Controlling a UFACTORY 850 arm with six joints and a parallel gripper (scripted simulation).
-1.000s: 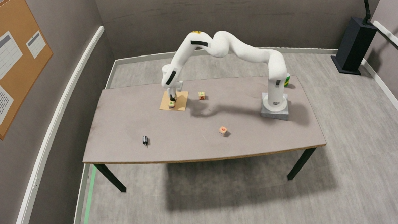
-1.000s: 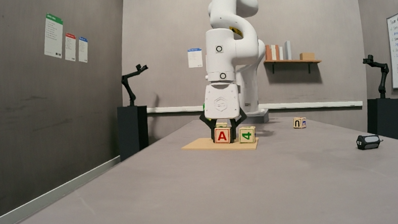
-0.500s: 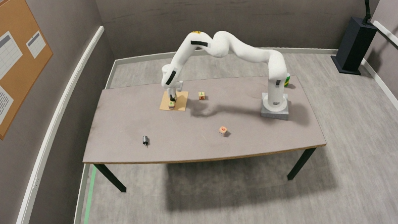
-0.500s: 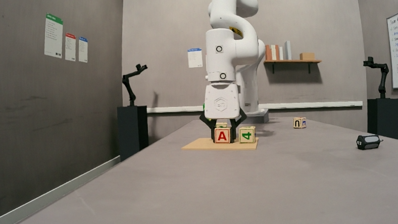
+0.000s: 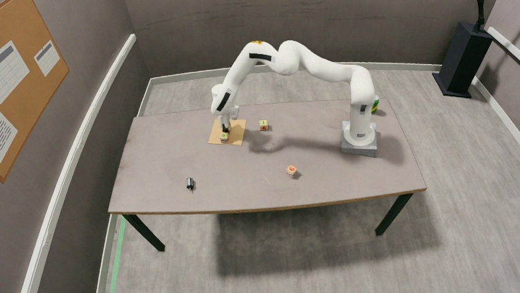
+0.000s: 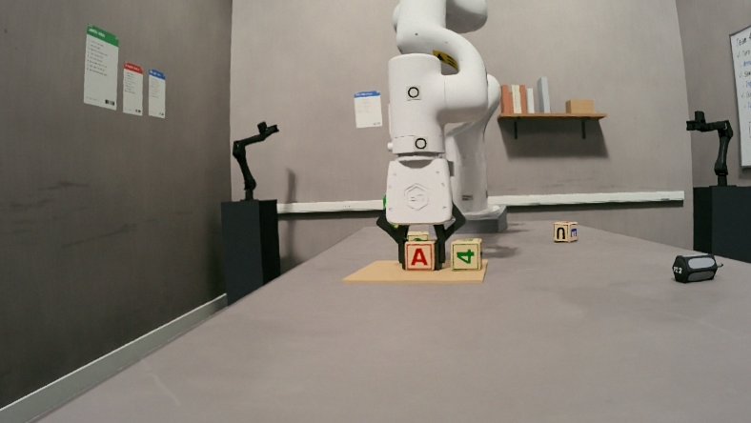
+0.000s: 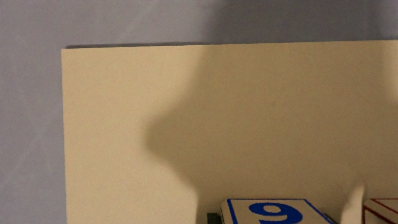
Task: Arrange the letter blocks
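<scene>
My gripper is now 20 mm above the tan mat. From my hand the other things lie so: green can (920 mm behind, 230 mm to the right, 40 mm above); then black device (140 mm ahead, 400 mm to the left, 10 mm below).
</scene>
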